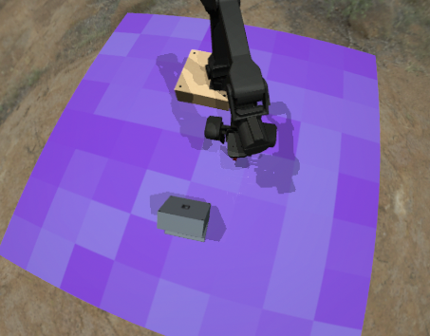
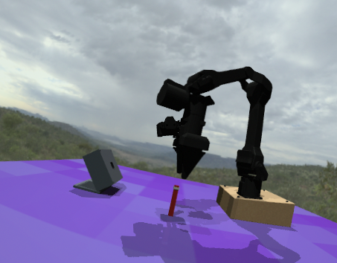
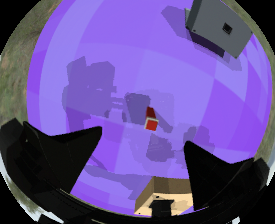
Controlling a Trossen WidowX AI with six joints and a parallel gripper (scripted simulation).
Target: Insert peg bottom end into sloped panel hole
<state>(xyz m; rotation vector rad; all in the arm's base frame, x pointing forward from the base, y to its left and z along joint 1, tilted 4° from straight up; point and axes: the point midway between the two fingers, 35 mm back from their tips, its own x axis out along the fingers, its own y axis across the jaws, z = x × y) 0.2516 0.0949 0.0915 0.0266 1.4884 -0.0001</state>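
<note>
Right now my gripper tip is 10 mm to the left of the peg and 50 mm above it. Round my gripper tip: flat dark foot: 250 mm ahead, 130 mm to the right, 100 mm below; grey sloped panel: 220 mm ahead, 130 mm to the right, 40 mm below.
</note>
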